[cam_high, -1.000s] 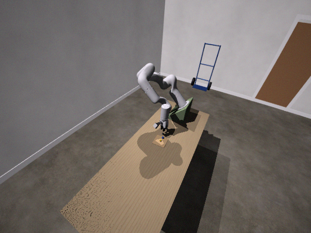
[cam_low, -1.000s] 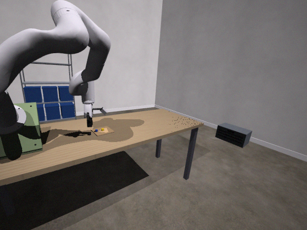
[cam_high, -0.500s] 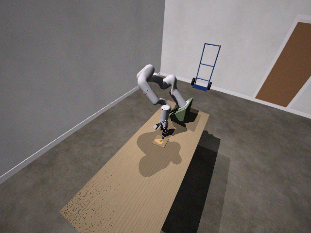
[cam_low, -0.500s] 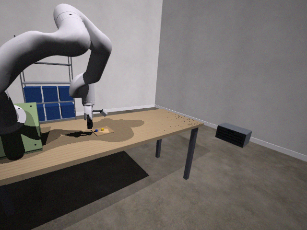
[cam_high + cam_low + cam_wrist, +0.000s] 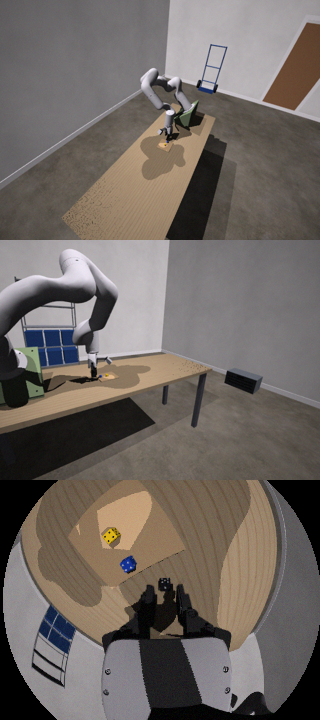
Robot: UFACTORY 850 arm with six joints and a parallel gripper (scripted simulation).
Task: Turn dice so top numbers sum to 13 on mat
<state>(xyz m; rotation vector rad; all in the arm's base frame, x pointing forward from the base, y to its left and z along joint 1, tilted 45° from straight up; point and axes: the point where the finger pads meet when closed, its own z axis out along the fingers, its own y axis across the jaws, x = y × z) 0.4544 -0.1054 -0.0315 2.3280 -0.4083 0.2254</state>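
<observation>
My gripper is now 5 cm above the black die and 1 cm past it. Round my hand: blue die 5 cm ahead, 4 cm below, 3 cm to the left; then tan mat 10 cm ahead, 5 cm below, 3 cm to the left; then yellow die 10 cm ahead, 4 cm below, 3 cm to the left.
</observation>
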